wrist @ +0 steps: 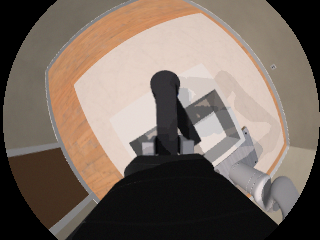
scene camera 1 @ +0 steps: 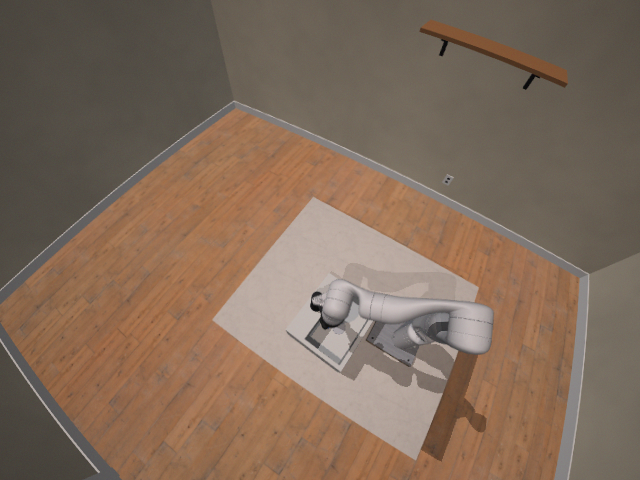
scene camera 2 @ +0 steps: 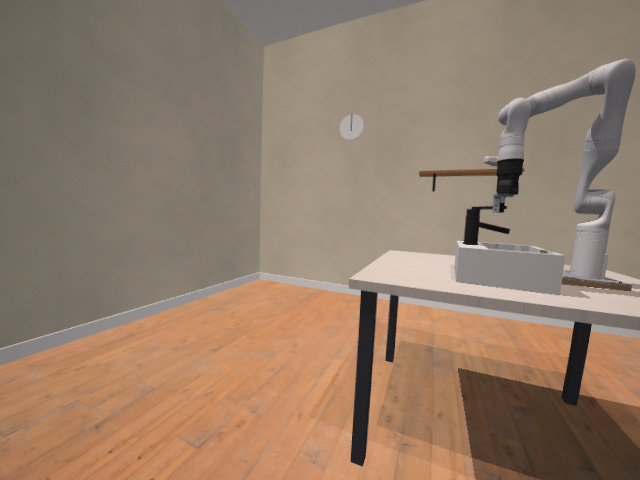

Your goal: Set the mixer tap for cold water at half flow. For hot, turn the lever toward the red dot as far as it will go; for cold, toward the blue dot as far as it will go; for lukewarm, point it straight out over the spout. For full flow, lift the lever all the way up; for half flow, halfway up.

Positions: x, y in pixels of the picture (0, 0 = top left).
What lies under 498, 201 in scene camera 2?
The gripper.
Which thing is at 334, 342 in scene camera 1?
A white basin.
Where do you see a lever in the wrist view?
At 166, 107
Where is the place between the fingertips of the gripper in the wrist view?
167, 142
